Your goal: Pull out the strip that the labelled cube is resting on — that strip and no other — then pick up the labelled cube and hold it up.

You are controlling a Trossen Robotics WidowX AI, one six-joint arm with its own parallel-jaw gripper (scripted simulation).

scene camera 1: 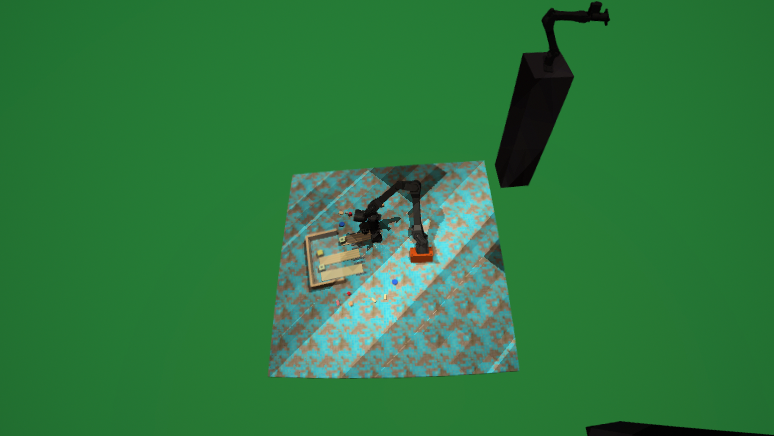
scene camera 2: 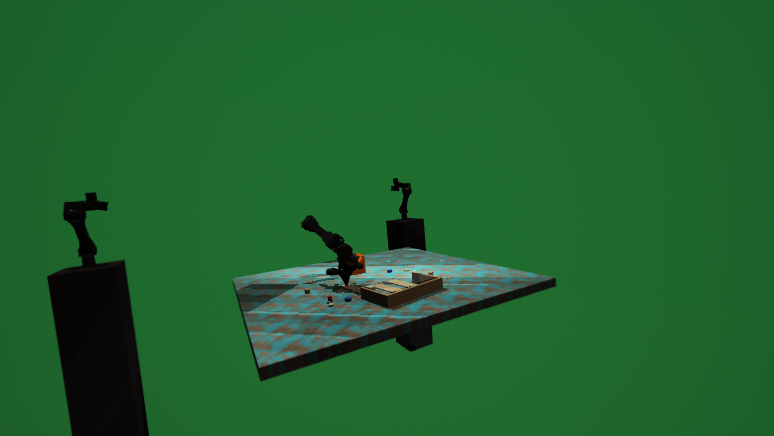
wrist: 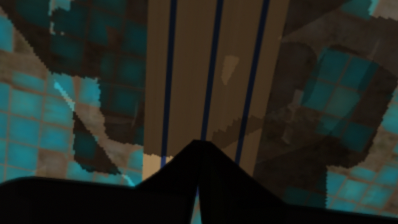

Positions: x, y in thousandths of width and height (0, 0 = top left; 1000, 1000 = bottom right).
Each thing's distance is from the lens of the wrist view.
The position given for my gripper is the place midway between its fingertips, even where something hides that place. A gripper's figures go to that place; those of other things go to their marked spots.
my gripper (wrist: 504, 667): 11 cm
striped strip (wrist: 524, 346): 10 cm
